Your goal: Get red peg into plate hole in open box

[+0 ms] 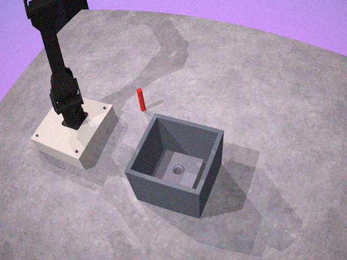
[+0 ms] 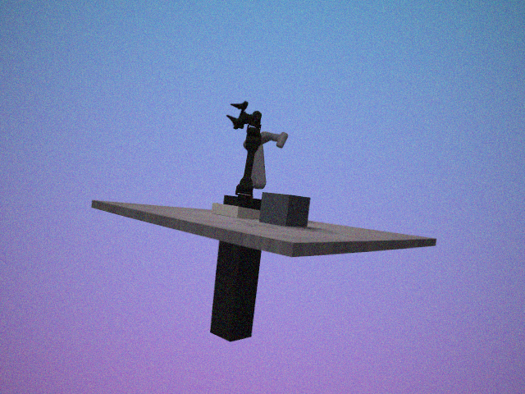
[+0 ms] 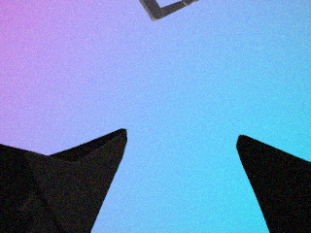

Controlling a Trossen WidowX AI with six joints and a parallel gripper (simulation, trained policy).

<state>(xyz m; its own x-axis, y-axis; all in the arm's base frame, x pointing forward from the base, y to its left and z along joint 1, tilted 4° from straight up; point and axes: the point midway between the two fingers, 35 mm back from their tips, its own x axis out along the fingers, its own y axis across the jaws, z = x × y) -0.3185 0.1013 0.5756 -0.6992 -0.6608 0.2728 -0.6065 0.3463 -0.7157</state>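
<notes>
My gripper tip is now 59 cm above the red peg, 50 cm short of it and 1 cm to the right of it. Also, from my gripper tip: plate: 68 cm ahead, 58 cm below, 18 cm to the right.
</notes>
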